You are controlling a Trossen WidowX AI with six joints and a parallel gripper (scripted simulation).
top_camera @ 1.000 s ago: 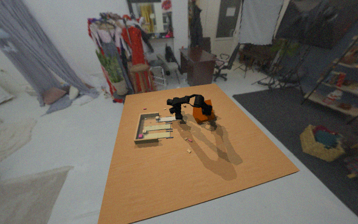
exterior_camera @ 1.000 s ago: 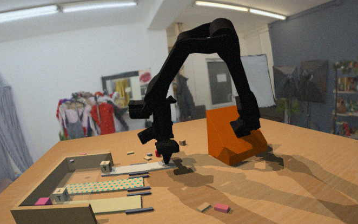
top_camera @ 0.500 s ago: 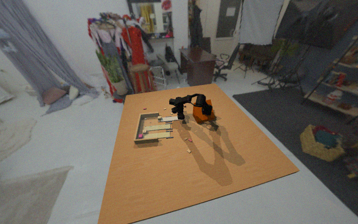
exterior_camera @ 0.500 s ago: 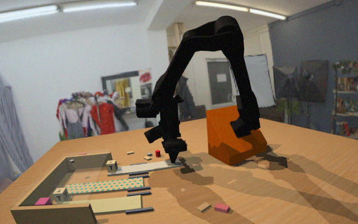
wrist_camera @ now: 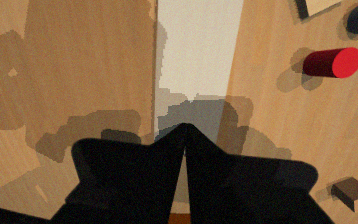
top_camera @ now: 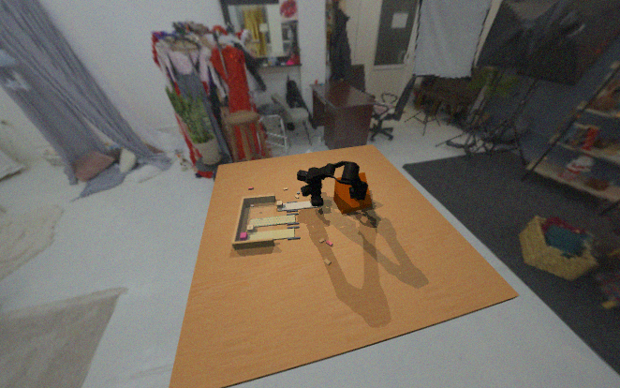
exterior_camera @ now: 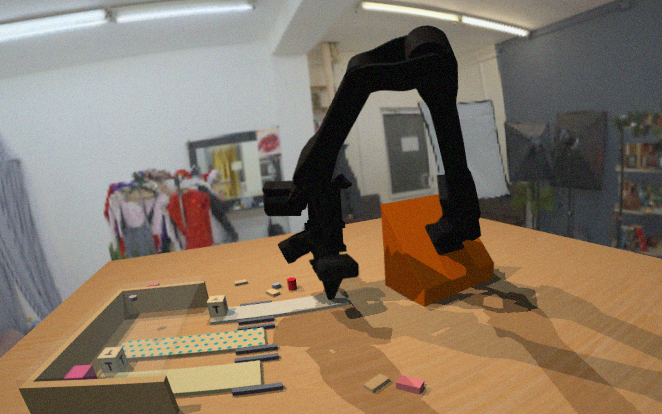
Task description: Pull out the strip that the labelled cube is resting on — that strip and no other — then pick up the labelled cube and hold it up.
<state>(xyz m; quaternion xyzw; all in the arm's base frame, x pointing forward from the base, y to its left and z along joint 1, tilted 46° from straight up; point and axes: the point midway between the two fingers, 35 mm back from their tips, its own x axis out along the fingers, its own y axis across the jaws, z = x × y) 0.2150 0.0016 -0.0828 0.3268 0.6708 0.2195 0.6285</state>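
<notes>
Right now the red cylinder is 50 mm ahead of my gripper tip, 100 mm to the right of it and 10 mm above it. Round my gripper tip: grey cylinder 80 mm ahead, 130 mm to the right.
</notes>
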